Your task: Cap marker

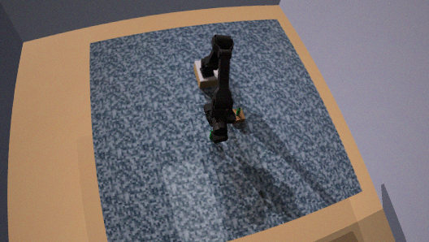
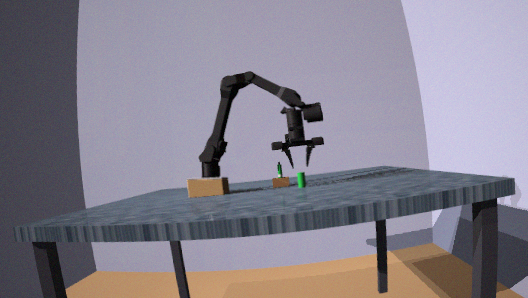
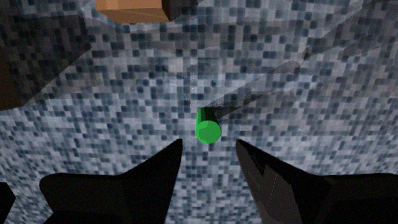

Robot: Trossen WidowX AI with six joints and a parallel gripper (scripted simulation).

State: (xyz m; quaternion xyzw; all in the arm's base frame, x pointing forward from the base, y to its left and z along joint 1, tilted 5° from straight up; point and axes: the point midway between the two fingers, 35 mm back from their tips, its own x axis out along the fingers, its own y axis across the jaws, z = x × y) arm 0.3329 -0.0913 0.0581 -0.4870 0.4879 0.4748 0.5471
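Now: the green cap 4 cm below my gripper tip. Also, from my gripper tip: holder block 7 cm behind, 16 cm to the left, 5 cm below.
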